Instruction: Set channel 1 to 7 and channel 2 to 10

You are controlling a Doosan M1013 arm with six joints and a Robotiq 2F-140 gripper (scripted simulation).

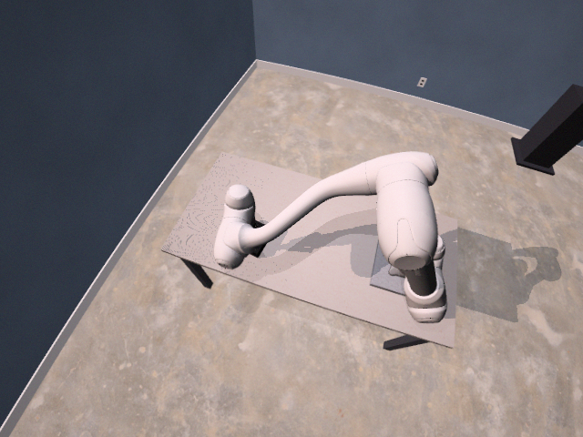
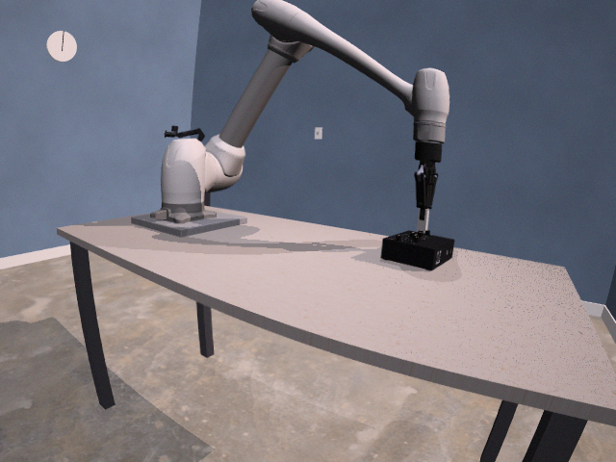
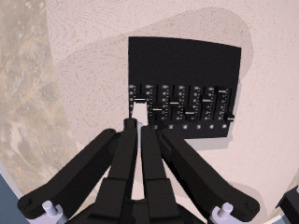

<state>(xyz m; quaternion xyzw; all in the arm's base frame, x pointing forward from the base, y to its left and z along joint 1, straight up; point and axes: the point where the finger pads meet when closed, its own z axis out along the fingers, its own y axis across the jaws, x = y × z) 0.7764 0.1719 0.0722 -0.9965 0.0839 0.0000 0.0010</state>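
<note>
My gripper is now 30 mm above the fader and 20 mm short of it.
</note>
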